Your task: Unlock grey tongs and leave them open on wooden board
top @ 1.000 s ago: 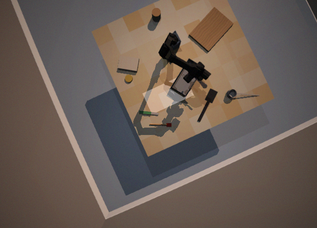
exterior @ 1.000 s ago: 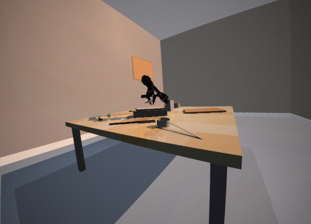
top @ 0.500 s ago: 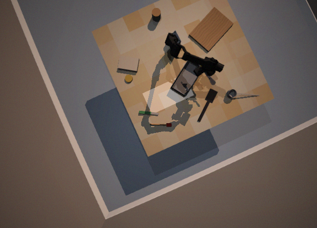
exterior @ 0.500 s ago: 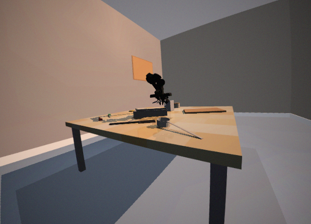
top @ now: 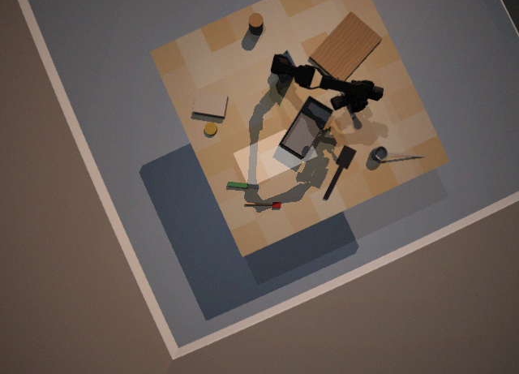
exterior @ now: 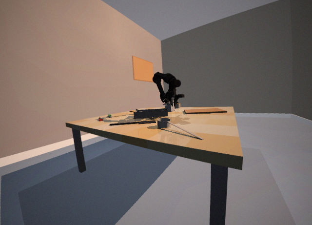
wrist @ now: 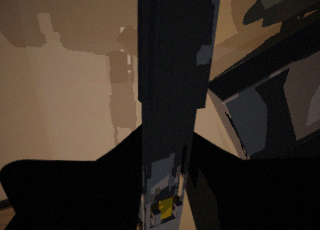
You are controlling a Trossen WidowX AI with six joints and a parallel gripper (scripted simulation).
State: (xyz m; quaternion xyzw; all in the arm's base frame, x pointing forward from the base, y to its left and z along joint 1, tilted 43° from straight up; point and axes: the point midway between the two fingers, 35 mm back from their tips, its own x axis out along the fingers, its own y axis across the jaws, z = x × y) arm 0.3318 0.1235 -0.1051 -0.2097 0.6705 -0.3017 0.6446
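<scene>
My gripper tip is now 270 mm past the wooden board, 220 mm to the right of it and 80 mm above it. Round my gripper tip: roasting tin (220 mm to the right, 60 mm below); then yellow slider (40 mm above, 30 mm behind); then black spatula (300 mm ahead, 180 mm to the right, 80 mm below).
</scene>
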